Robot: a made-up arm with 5 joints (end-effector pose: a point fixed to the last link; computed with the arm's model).
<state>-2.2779 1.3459 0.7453 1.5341 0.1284</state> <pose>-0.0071 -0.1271 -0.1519 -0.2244 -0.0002 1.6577</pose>
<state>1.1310 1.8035 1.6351 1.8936 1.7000</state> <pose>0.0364 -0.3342 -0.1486 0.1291 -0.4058 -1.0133</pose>
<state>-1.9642 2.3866 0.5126 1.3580 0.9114</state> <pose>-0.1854 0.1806 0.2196 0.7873 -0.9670 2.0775</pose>
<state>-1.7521 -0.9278 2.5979 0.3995 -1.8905</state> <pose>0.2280 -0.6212 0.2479 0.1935 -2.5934 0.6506</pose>
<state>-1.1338 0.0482 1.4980 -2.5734 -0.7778</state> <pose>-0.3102 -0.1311 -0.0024 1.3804 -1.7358 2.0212</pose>
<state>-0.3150 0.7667 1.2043 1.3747 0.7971</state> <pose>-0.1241 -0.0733 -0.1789 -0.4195 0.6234 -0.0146</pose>
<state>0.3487 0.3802 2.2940 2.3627 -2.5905</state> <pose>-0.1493 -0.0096 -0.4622 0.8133 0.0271 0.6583</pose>
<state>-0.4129 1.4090 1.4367 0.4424 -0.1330</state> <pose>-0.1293 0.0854 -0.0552 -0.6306 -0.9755 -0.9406</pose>
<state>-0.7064 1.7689 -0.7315 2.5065 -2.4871</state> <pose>-0.5423 -0.0632 -0.1217 -0.7158 -0.4334 -1.0519</pose>
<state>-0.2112 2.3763 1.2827 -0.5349 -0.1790</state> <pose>-0.0262 0.1854 0.0893 -0.5941 -2.5162 -1.4034</pose>
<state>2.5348 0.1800 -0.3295 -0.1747 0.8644</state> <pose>0.1504 -0.0958 0.1966 -0.4396 -0.3185 -1.6336</pose>
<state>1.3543 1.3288 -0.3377 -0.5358 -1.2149</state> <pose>0.2155 0.2111 -0.1777 0.2740 -2.2044 -1.5017</pose>
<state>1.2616 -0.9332 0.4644 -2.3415 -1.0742</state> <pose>0.1491 0.3206 0.1635 -0.1056 -1.5191 -1.4311</pose>
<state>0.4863 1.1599 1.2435 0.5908 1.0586</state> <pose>0.1088 -0.0151 0.0483 -0.8906 0.2026 -0.4360</pose>
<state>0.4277 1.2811 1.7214 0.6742 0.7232</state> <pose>-0.0179 -0.0025 0.0542 -1.0251 0.1493 -1.1777</pose>
